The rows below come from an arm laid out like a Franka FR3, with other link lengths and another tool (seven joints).
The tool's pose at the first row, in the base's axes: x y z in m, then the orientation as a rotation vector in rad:
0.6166, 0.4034, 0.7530, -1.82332, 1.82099, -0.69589
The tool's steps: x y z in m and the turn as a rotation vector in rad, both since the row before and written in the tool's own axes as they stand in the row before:
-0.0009, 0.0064, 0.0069, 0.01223, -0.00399, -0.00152
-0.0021, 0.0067, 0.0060, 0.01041, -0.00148, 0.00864
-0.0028, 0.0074, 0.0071, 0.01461, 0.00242, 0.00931
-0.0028, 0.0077, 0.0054, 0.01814, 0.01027, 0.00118
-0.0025, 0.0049, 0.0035, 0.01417, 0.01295, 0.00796
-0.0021, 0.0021, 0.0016, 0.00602, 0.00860, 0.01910
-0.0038, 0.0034, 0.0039, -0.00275, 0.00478, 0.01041
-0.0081, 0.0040, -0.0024, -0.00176, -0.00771, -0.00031
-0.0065, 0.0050, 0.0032, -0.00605, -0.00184, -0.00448
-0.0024, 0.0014, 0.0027, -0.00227, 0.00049, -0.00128
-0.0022, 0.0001, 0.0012, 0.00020, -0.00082, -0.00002
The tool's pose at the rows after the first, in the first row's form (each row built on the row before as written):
0.6162, 0.4041, 0.7436, -1.81720, 1.80912, -0.70196
0.6151, 0.4060, 0.7346, -1.80172, 1.80804, -0.70533
0.6143, 0.4086, 0.7243, -1.78269, 1.80713, -0.71565
0.6123, 0.4113, 0.7151, -1.76925, 1.80259, -0.73973
0.6112, 0.4137, 0.7091, -1.75108, 1.80744, -0.76064
0.6109, 0.4158, 0.7064, -1.72682, 1.82310, -0.76630
0.6115, 0.4195, 0.7012, -1.71732, 1.83573, -0.76470
0.6076, 0.4279, 0.7000, -1.71937, 1.83157, -0.75579
0.6067, 0.4344, 0.6942, -1.72797, 1.83116, -0.75096
0.6077, 0.4367, 0.6913, -1.73069, 1.83208, -0.75016
0.6086, 0.4388, 0.6903, -1.73065, 1.83139, -0.74951

